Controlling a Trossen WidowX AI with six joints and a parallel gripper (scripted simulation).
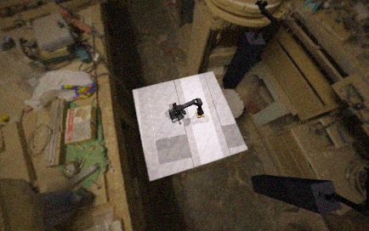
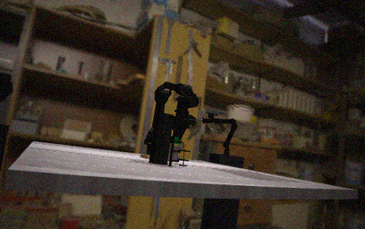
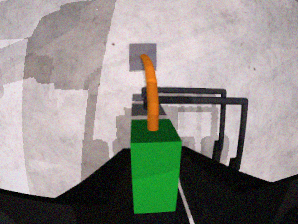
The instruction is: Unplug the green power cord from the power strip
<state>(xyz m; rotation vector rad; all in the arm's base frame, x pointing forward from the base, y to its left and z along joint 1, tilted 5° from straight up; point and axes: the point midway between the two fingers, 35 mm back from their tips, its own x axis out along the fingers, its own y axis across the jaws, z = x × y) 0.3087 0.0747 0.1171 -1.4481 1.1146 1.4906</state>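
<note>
Now: the green plug 30 mm to the right of my gripper tip and 10 mm ahead of it.
</note>
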